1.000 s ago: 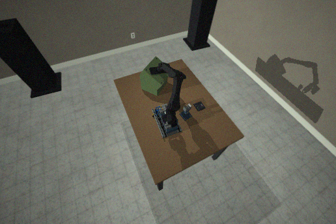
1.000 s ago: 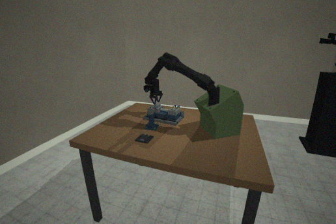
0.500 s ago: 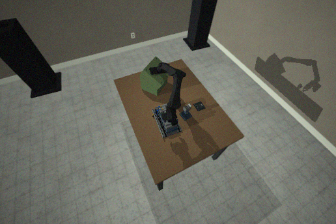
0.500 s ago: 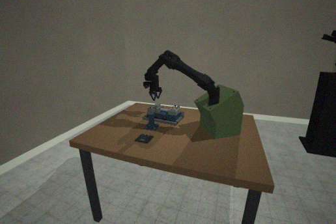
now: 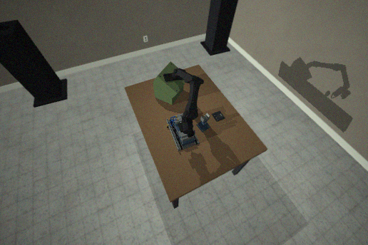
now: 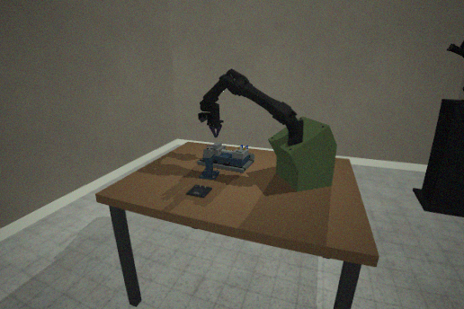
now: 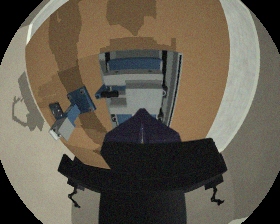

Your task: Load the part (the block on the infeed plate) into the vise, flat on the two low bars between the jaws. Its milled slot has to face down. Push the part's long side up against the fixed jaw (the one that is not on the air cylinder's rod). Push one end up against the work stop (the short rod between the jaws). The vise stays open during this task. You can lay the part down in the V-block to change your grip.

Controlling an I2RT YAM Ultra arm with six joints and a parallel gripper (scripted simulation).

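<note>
Right now the part is 7 cm below my hand. Also, from my hand: vise: 12 cm below, 8 cm behind, 2 cm to the left; infeed plate: 39 cm to the left, 16 cm below, 11 cm behind.
</note>
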